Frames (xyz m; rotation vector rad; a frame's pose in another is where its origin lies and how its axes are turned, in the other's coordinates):
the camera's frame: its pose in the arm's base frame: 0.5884 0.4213 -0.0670 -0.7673 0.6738 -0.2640
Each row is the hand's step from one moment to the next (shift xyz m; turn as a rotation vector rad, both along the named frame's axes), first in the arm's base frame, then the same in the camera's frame.
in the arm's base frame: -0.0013 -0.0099 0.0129 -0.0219 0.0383 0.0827
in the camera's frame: -0.0025 -0.0161 0.0005 -0.0724 -0.0318 0.0504
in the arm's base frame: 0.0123 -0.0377 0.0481 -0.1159 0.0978 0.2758
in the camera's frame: 0.0042 -0.0609 0.0124 -0.2604 -0.1263 0.1237
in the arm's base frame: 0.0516 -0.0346 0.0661 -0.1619 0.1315 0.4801
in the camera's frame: 0.0243 -0.0723 0.0491 -0.4054 -0.2477 0.2198
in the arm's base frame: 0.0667 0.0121 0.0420 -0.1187 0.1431 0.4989
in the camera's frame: 0.0258 -0.0227 0.0719 -0.3864 -0.2538 0.2641
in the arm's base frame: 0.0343 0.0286 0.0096 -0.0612 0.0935 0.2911
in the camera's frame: 0.0087 0.0126 0.0430 -0.2239 -0.1412 0.1648
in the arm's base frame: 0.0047 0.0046 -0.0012 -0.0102 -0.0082 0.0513
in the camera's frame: 0.0021 0.0040 0.0050 -0.0278 -0.0422 0.0158
